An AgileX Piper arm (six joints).
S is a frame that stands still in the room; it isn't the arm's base.
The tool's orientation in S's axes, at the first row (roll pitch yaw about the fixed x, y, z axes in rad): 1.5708, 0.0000, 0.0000
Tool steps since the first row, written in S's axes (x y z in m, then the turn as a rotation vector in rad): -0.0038, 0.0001, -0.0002, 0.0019, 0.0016, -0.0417; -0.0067, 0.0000, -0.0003, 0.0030, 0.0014, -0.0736; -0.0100, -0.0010, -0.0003, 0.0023, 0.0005, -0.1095; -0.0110, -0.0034, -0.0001, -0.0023, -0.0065, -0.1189; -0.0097, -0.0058, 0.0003, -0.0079, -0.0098, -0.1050; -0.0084, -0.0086, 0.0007, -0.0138, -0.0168, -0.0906; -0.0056, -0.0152, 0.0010, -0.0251, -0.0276, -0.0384
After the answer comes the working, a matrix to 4 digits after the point.
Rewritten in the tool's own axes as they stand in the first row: -0.0038, -0.0002, -0.0001, 0.0019, -0.0417, -0.0016; -0.0067, -0.0003, 0.0000, 0.0030, -0.0736, -0.0014; -0.0100, -0.0003, 0.0010, 0.0023, -0.1095, -0.0005; -0.0110, -0.0001, 0.0034, -0.0023, -0.1189, 0.0065; -0.0097, 0.0003, 0.0058, -0.0079, -0.1050, 0.0098; -0.0084, 0.0007, 0.0086, -0.0138, -0.0906, 0.0168; -0.0056, 0.0010, 0.0152, -0.0251, -0.0384, 0.0276
The tool's axes in the first row as the columns of a matrix, in S's axes (rounded; the answer above uses it unrounded):
1.0000, 0.0000, 0.0000
0.0000, 0.0000, -1.0000
0.0000, 1.0000, 0.0000

